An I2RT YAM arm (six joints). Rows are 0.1 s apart.
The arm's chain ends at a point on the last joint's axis. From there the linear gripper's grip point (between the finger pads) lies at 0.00 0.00 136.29 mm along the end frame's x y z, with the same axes.
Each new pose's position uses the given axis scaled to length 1; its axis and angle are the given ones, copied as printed.
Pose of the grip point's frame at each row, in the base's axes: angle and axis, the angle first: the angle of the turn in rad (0 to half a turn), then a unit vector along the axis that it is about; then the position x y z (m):
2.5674 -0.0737 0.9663 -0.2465 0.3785 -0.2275 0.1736
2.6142 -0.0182 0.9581 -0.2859 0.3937 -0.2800 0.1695
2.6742 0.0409 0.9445 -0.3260 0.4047 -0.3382 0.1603
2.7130 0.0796 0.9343 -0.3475 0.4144 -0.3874 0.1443
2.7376 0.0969 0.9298 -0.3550 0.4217 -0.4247 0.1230
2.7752 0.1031 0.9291 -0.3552 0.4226 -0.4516 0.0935
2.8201 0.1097 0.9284 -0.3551 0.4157 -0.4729 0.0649
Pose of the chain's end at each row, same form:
2.5674 -0.0737 0.9663 -0.2465 0.3024 -0.1732 0.2728
2.6142 -0.0182 0.9581 -0.2859 0.3267 -0.2117 0.2665
2.6742 0.0409 0.9445 -0.3260 0.3501 -0.2563 0.2546
2.7130 0.0796 0.9343 -0.3475 0.3687 -0.2984 0.2368
2.7376 0.0969 0.9298 -0.3550 0.3809 -0.3332 0.2153
2.7752 0.1031 0.9291 -0.3552 0.3869 -0.3596 0.1875
2.8201 0.1097 0.9284 -0.3551 0.3861 -0.3806 0.1607

